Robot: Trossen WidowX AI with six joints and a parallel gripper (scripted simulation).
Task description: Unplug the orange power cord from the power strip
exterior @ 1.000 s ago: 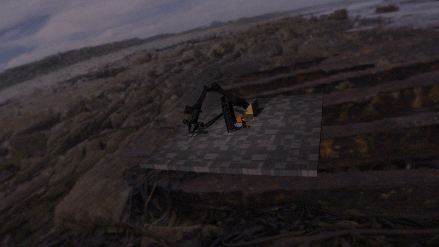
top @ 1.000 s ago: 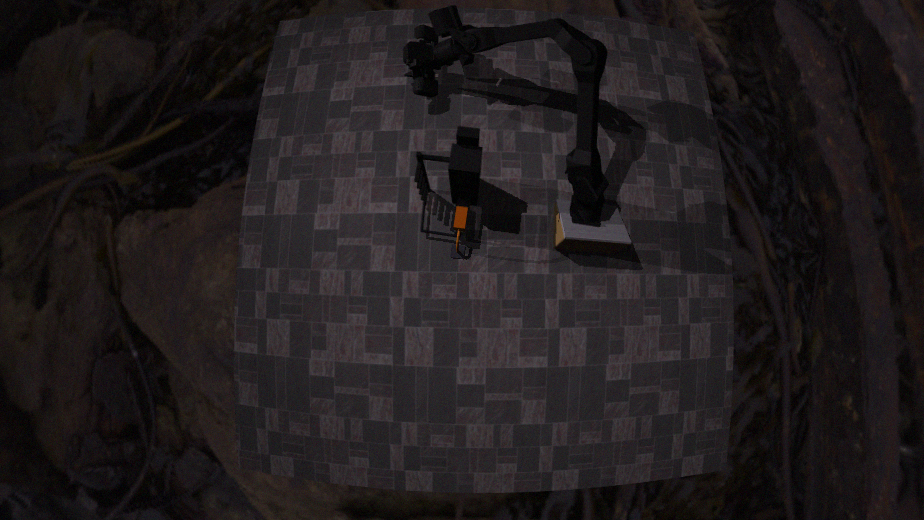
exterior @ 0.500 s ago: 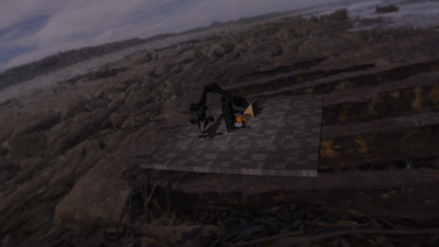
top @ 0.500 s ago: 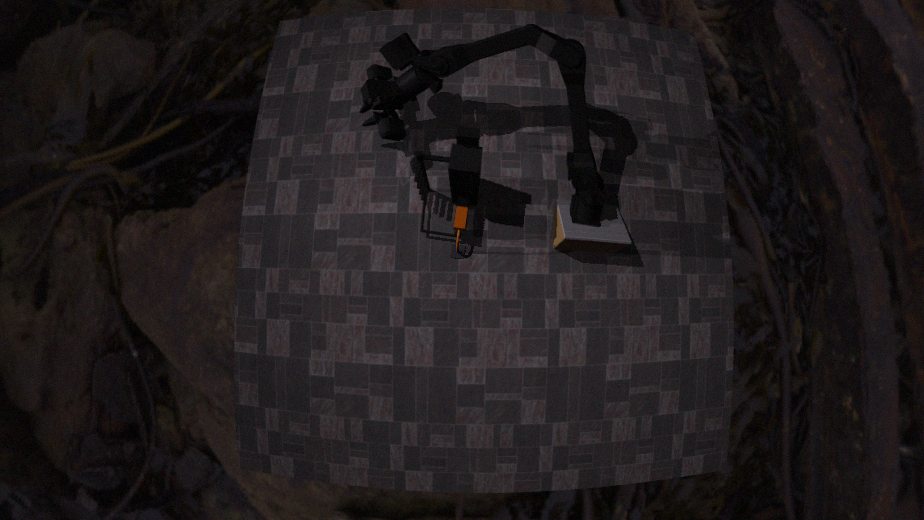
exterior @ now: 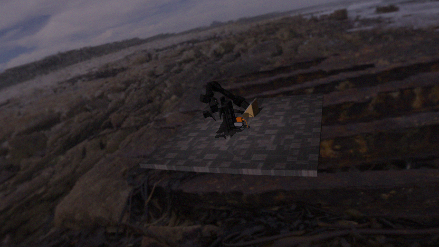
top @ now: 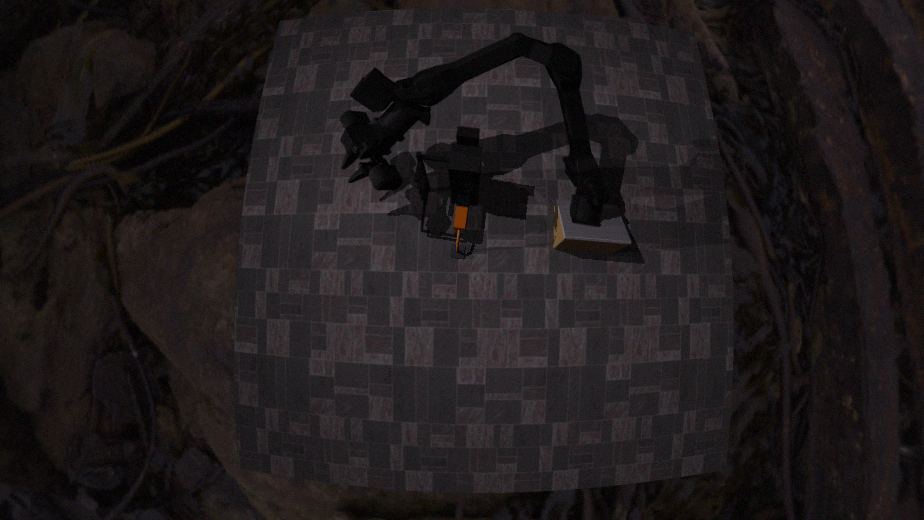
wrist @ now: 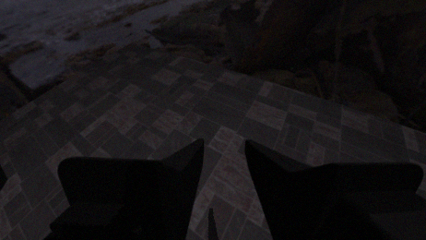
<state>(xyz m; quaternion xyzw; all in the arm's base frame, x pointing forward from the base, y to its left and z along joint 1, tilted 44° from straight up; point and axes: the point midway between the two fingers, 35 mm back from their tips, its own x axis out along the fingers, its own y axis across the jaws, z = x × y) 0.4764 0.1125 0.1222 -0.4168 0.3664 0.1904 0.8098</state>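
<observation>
My gripper tip is now 23 cm past the orange plug, 10 cm above it and 2 cm to the right of it.
</observation>
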